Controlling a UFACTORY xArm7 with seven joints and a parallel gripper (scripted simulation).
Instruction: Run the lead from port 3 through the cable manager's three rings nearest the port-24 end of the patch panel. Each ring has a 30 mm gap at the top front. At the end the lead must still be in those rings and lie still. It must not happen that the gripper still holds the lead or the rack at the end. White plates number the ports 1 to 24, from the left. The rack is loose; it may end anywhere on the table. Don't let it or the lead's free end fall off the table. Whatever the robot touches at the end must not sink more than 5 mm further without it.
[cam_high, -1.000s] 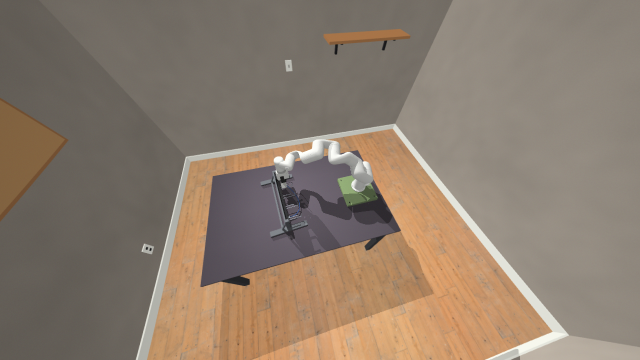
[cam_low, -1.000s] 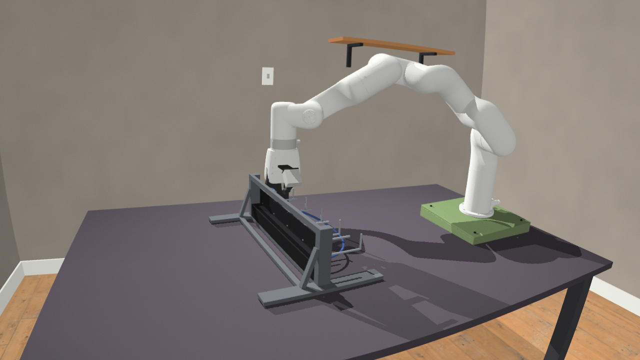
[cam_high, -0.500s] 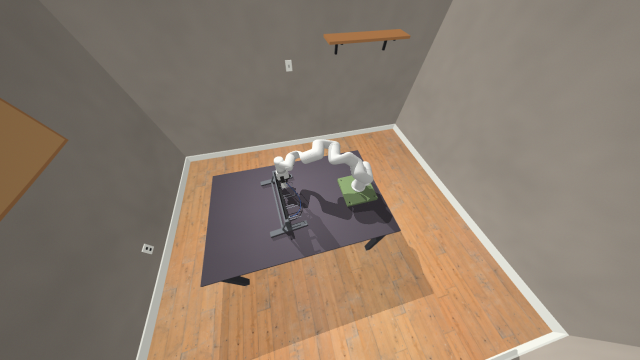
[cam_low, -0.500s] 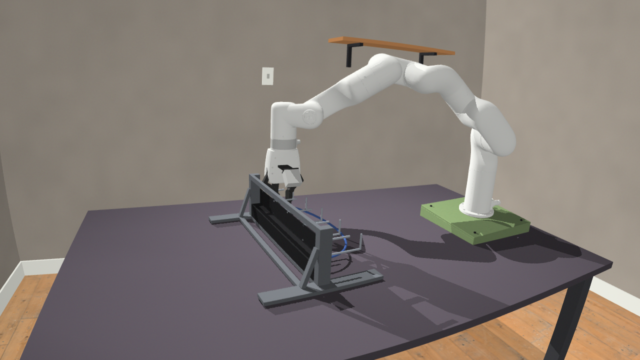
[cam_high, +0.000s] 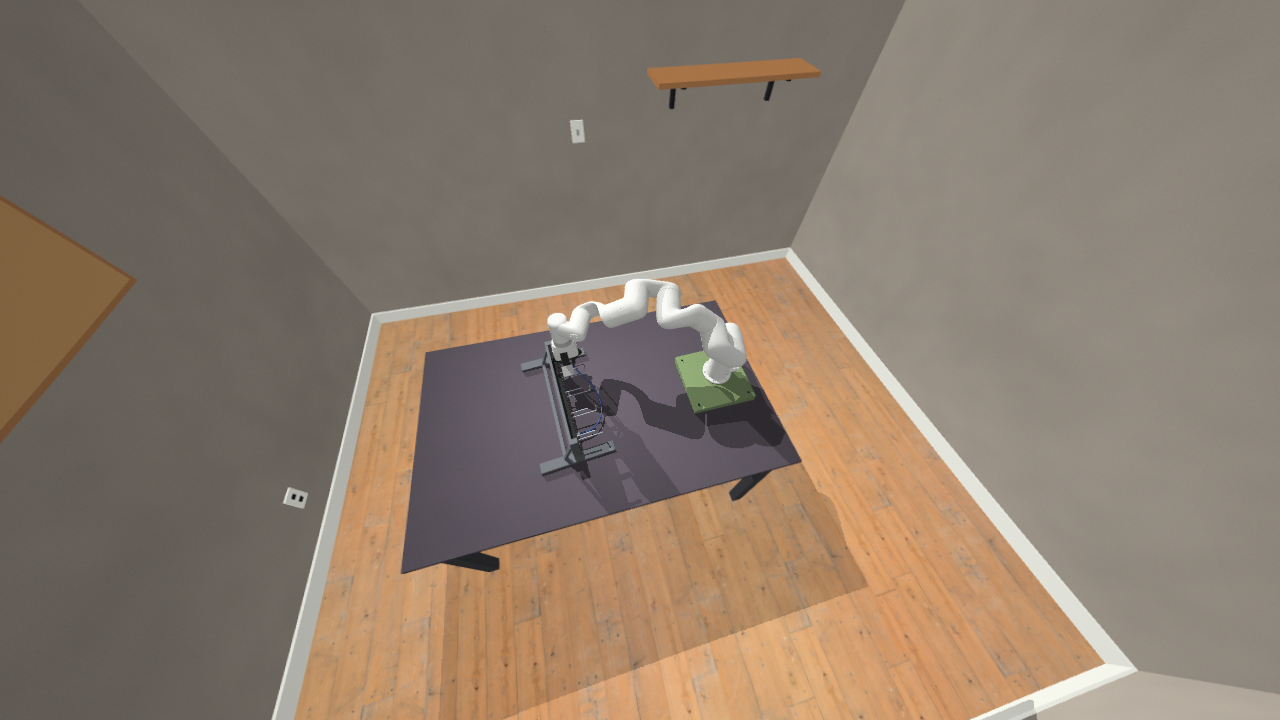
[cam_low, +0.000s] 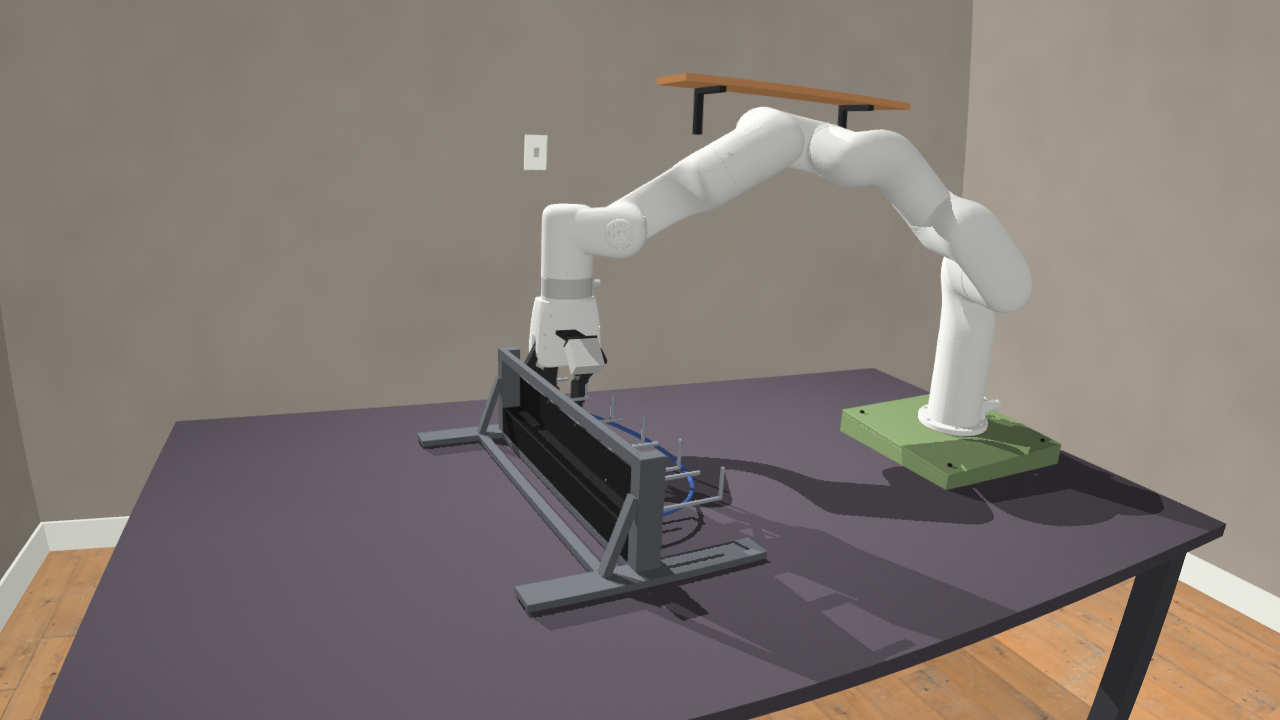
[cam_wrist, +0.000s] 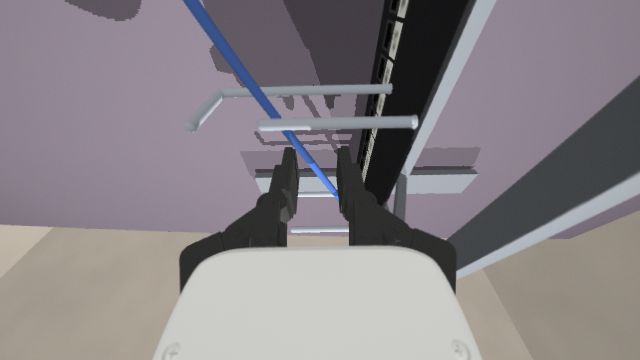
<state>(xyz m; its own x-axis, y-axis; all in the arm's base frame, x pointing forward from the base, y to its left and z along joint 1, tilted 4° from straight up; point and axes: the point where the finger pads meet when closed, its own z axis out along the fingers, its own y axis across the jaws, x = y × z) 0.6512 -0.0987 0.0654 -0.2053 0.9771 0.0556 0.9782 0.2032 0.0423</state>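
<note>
Right now my hand is 3 cm short of the grey rack, 16 cm to the right of it and 2 cm above it.
</note>
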